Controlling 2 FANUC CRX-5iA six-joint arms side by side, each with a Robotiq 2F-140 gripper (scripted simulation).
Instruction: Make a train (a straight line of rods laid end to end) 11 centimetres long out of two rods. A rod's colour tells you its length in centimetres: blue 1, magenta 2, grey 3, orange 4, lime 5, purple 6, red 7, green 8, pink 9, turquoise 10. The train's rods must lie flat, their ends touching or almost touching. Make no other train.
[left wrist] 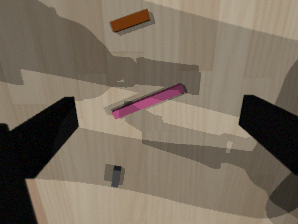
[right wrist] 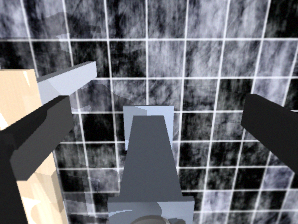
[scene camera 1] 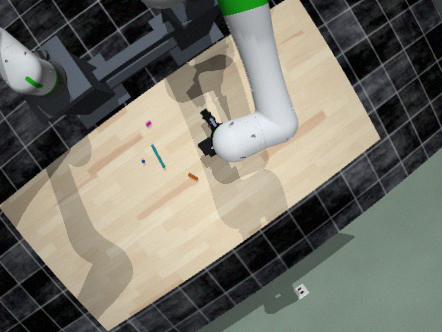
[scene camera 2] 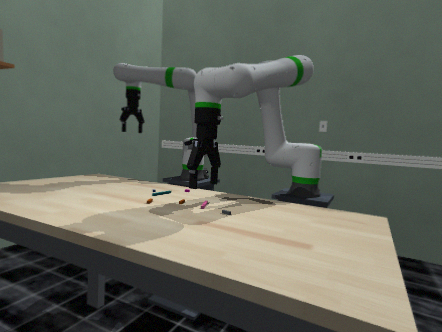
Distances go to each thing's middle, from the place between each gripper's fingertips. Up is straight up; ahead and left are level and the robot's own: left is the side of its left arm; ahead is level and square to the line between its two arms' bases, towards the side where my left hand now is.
I see the pink rod (left wrist: 177, 89) 10 mm ahead of my left hand (scene camera 2: 204, 186), 10 mm to the left of it and 70 mm below it.
I see the pink rod 93 cm to the left of my right hand, 54 cm ahead of it and 27 cm below it.
